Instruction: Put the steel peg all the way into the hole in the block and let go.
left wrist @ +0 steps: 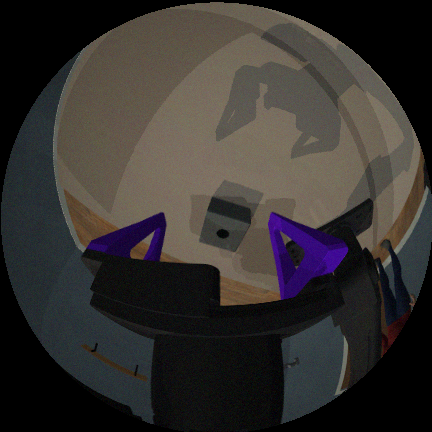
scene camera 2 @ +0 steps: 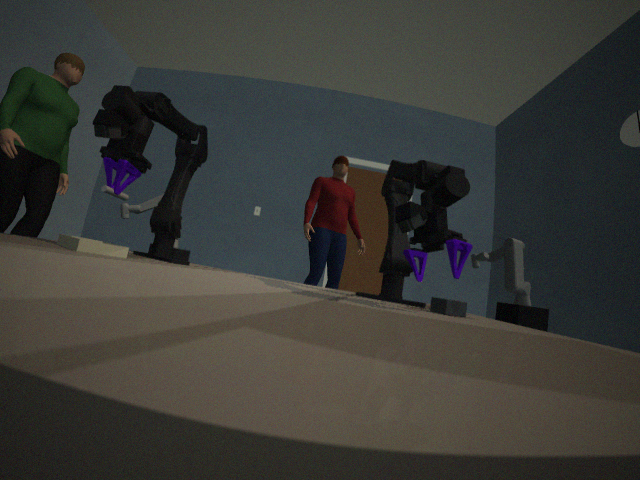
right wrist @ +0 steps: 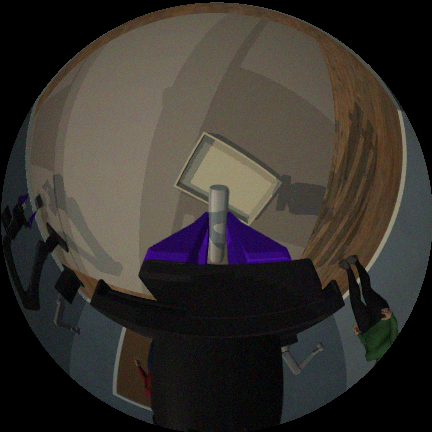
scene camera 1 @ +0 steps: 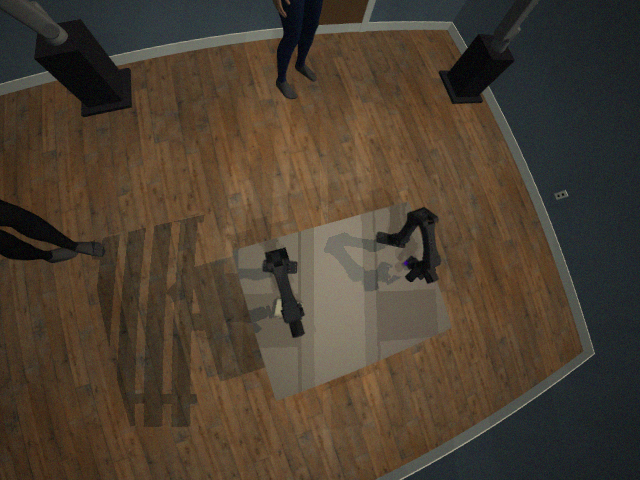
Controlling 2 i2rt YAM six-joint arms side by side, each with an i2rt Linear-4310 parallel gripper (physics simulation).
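Places are measured from the left arm's base along level axes (x ahead, y left, z up), in metres.
Pixels of known places: left gripper, fingertip midpoint: (left wrist: 216,217) (scene camera 2: 436,280) (right wrist: 31,202) (scene camera 1: 411,269); right gripper, fingertip midpoint: (scene camera 2: 112,193) (right wrist: 217,217); left arm's base, origin of the base link: (left wrist: 334,232) (scene camera 2: 390,301) (right wrist: 56,236) (scene camera 1: 391,240); right arm's base, origin of the base link: (scene camera 2: 160,259).
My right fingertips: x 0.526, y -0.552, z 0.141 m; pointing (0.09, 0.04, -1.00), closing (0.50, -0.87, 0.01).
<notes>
Ahead of a thing's pixels: the offset from my right fingertips to its top centre. "pt": to the spot under its first point. Level surfaces: height alone.
The steel peg @(dz +0.014, dx -0.008, dy -0.004 m) (scene camera 2: 123,196) (right wrist: 218,197) is a plain grey cylinder, held crosswise in the right gripper (scene camera 2: 115,190) (right wrist: 218,215), which is shut on it above the pale tray. The dark grey block @(dz -0.107, dx -0.395, dy +0.707 m) (scene camera 2: 448,306) (left wrist: 235,237) stands on the table at the right in scene camera 2, with an open round hole @(pt dz -0.116, dx -0.401, dy +0.713 m) (left wrist: 222,233) in its top face. The left gripper (scene camera 1: 405,264) (scene camera 2: 438,279) (left wrist: 217,215) is open and empty above the block, its purple fingers wide apart. The block cannot be made out in scene camera 1.
A shallow pale yellow tray @(dz -0.116, dx +0.007, dy -0.018 m) (scene camera 1: 278,308) (scene camera 2: 93,245) (right wrist: 230,167) lies below the right gripper, far from the block. Shadows of the arms fall on the table @(dz -0.140 m) (scene camera 1: 338,320). People and grey arms on dark pedestals (scene camera 1: 82,67) (scene camera 2: 522,315) stand in the room beyond.
</notes>
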